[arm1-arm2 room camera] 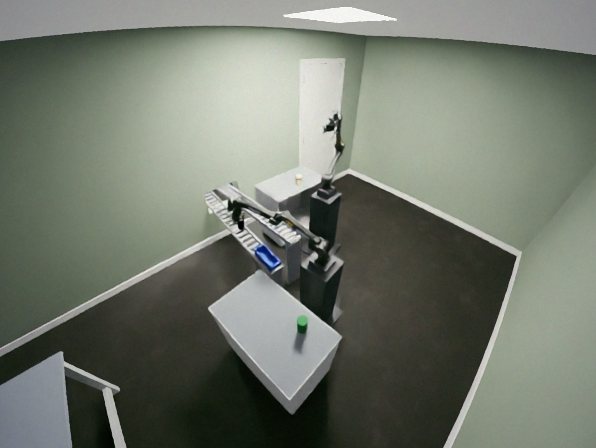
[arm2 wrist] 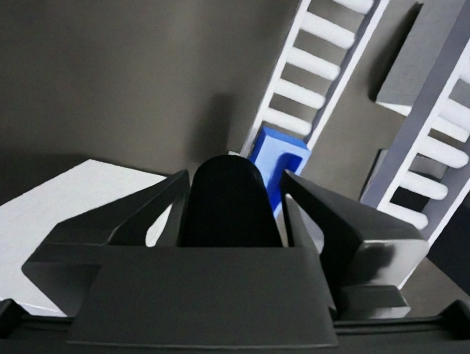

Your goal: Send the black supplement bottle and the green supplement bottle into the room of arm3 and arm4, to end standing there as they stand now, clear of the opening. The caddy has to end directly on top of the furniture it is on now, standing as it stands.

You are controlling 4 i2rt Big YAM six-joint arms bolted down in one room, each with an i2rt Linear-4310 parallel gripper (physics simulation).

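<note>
My arm2 gripper (arm2 wrist: 235,176) is shut on the black supplement bottle (arm2 wrist: 227,205), which hides what lies behind it. In the room view, the nearer arm's gripper (arm1-arm2 room camera: 236,212) is over the roller conveyor (arm1-arm2 room camera: 248,243) with the dark bottle (arm1-arm2 room camera: 241,223) below it. The green supplement bottle (arm1-arm2 room camera: 302,324) stands upright on the near white table (arm1-arm2 room camera: 250,320). A blue open box (arm2 wrist: 280,157) (arm1-arm2 room camera: 267,257), which may be the caddy, sits on the conveyor's near end. The farther arm's gripper (arm1-arm2 room camera: 328,127) is raised; its fingers are too small to tell. Arm3 and arm4 do not show.
A second roller conveyor (arm2 wrist: 395,185) (arm1-arm2 room camera: 293,240) runs alongside the first. Both lead towards the left wall. A small cream object (arm1-arm2 room camera: 299,179) stands on the far white table (arm1-arm2 room camera: 272,192). Black pedestals (arm1-arm2 room camera: 325,220) carry the arms. A white panel (arm1-arm2 room camera: 32,400) stands at the lower left.
</note>
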